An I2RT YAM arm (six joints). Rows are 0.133 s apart.
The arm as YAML. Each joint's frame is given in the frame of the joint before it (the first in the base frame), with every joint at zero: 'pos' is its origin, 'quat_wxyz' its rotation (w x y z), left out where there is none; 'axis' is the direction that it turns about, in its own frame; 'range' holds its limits. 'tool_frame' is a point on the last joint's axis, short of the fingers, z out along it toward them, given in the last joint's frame.
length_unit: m
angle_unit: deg
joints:
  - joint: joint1
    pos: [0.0, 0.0, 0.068]
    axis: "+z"
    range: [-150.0, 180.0]
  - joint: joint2
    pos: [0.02, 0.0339, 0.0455]
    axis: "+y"
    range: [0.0, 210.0]
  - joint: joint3
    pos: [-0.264, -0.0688, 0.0]
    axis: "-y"
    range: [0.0, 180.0]
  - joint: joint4
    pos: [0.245, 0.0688, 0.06]
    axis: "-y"
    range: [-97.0, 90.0]
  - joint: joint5
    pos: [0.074, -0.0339, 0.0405]
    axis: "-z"
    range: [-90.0, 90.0]
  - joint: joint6
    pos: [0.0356, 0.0, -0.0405]
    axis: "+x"
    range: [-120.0, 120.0]
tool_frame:
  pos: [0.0, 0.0, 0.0]
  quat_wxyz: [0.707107, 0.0, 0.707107, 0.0]
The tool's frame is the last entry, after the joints.
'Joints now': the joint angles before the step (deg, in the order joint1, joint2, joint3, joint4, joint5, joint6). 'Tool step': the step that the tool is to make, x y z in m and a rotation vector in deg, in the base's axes. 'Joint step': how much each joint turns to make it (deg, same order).
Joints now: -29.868 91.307 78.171 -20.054 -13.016 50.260
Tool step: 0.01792 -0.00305 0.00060 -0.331 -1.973 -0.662
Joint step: 1.028 3.236 2.756 2.688 1.071 1.508
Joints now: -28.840 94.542 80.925 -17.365 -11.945 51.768
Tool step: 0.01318 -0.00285 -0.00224 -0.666 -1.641 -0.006
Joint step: 0.590 2.449 1.510 2.797 0.416 0.481
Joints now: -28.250 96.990 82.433 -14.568 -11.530 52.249
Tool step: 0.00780 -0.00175 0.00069 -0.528 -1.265 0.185
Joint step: 0.306 1.420 1.245 1.575 0.045 0.176
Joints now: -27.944 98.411 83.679 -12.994 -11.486 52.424
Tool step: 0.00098 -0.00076 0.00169 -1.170 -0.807 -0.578
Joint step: 0.043 0.022 -0.043 1.267 0.852 -0.306
